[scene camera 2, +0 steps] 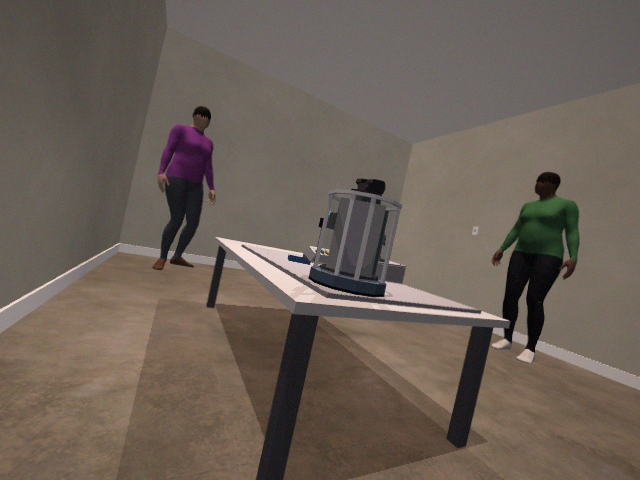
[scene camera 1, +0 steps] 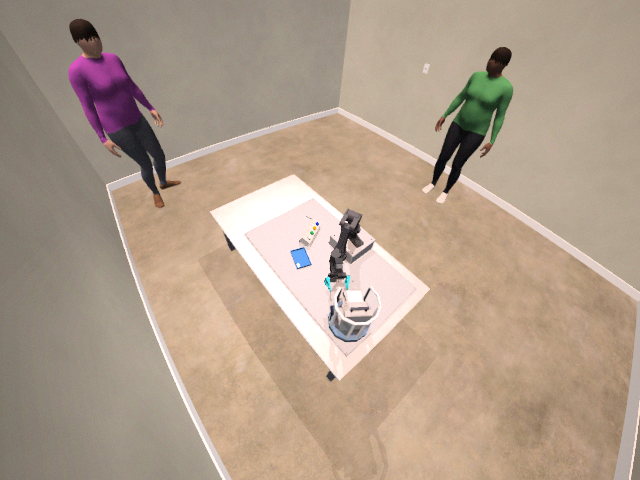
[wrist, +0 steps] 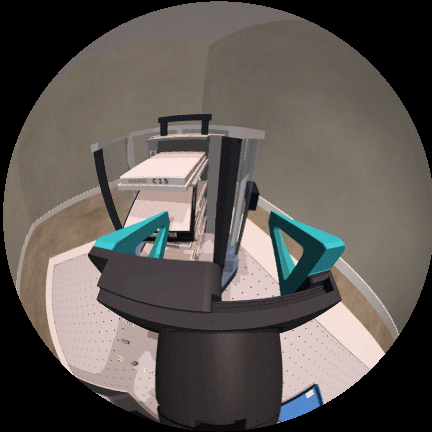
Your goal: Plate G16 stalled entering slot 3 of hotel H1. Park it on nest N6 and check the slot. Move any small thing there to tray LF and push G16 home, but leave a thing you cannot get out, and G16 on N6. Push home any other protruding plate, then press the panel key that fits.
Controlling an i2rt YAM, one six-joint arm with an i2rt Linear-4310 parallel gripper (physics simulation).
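Where they show: gripper, fingertip midpoint: [wrist: 218, 216]; arm's base, origin of the base link: [scene camera 1: 352, 236].
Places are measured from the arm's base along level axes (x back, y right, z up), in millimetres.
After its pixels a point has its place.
Note:
My gripper [scene camera 1: 338, 283] {z 120, x -385, y -345 mm} [wrist: 218, 216] {z 120, x -385, y -345 mm} is open and empty, its teal fingers apart in front of the open side of the hotel [scene camera 1: 349, 335] {z 16, x -451, y -556 mm} [scene camera 2: 356, 242] {z 53, x -421, y -572 mm} [wrist: 227, 200] {z 129, x -398, y -354 mm}. A white plate marked C15 [wrist: 160, 172] {z 150, x -343, y -399 mm} sticks out high in the hotel. Below it a pale surface with a dark edge [wrist: 167, 205] {z 108, x -346, y -400 mm} shows, partly behind the left finger; I read no label there. G16, slot 3 and any small thing in it cannot be made out. Nest pins [wrist: 125, 342] {z -24, x -210, y -281 mm} and partly hidden nest labels show at lower left in the wrist view. A blue tray [scene camera 1: 300, 258] {z -91, x -386, y 75 mm} [scene camera 2: 298, 258] {z -86, x -364, y 148 mm} [wrist: 301, 404] lies on the mat.
The key panel [scene camera 1: 310, 233] {z -23, x -229, y 185 mm} stands beyond the blue tray, with coloured keys. A grey open box [scene camera 1: 361, 250] {z -8, x -16, y -131 mm} is beside the arm's base. The hotel's dark front posts and pale top ring stand close ahead of the fingers. Two people [scene camera 1: 111, 98] [scene camera 1: 480, 103] stand away from the table.

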